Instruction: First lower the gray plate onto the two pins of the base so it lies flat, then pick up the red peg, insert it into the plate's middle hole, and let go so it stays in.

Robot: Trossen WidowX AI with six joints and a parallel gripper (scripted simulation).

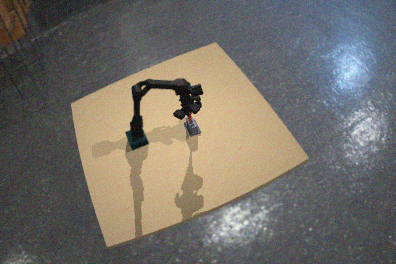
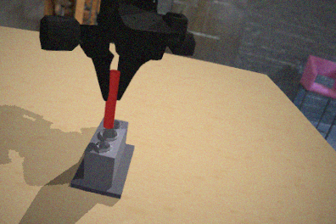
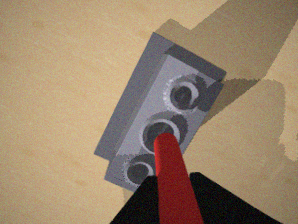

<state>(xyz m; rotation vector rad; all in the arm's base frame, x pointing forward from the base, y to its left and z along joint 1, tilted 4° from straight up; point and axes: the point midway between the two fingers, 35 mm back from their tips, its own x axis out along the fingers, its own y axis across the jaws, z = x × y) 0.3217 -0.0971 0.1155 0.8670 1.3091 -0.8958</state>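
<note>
The red peg lies right at my gripper tip. Round my gripper tip: base (110 mm below); gray plate (70 mm below).
</note>
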